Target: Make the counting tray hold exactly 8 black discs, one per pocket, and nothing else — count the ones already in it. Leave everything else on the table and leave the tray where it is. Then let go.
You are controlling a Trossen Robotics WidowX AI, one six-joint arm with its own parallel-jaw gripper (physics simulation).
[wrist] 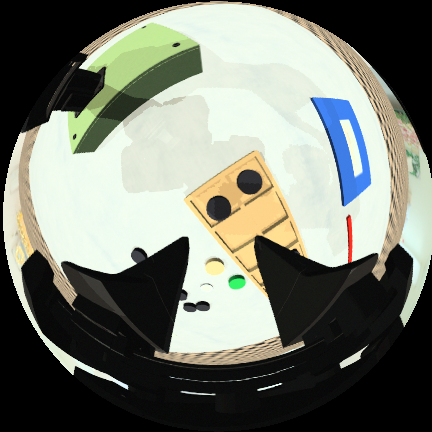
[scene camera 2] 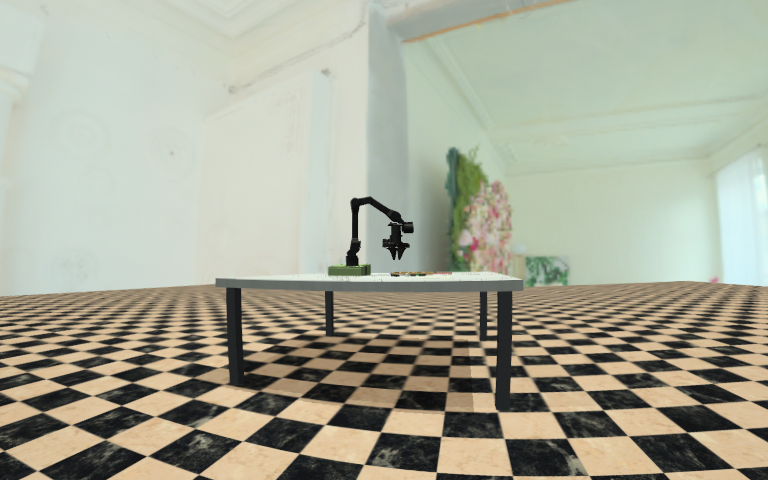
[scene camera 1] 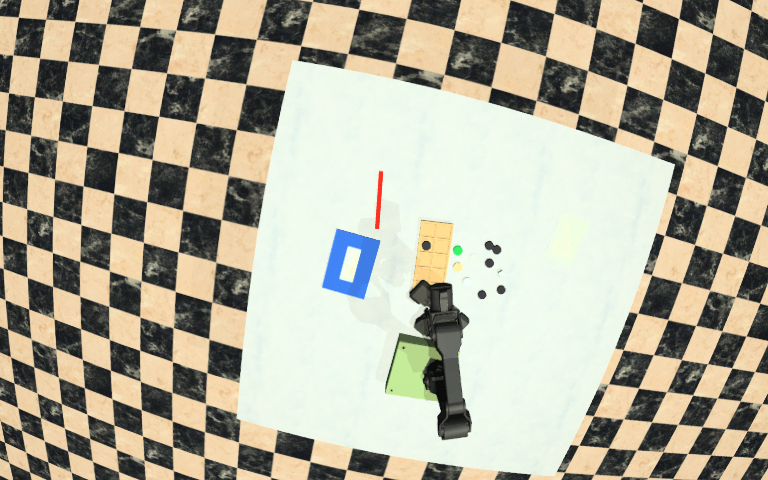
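Note:
The tan counting tray (scene camera 1: 443, 237) (wrist: 257, 216) lies flat, its near end hidden under the arm in scene camera 1. In the wrist view, one black disc (wrist: 249, 182) and another black disc (wrist: 218, 208) sit in the two near-end pockets. A third black disc (scene camera 1: 425, 245) (wrist: 296, 253) sits farther along, mostly hidden by a finger in the wrist view. Several loose black discs (scene camera 1: 489, 263) (wrist: 139, 255) lie right of the tray in scene camera 1. My gripper (scene camera 2: 397, 258) (wrist: 221, 241) is partly open and empty, raised above the tray's near end.
A green disc (scene camera 1: 457, 250) (wrist: 237, 282), a tan disc (scene camera 1: 457, 266) (wrist: 215, 266) and a white disc (scene camera 1: 467, 281) lie beside the tray. A blue frame (scene camera 1: 335, 259) (wrist: 336, 135) and red stick (scene camera 1: 378, 200) (wrist: 350, 240) lie across from them. A pale yellow patch (scene camera 1: 568, 237) lies far right.

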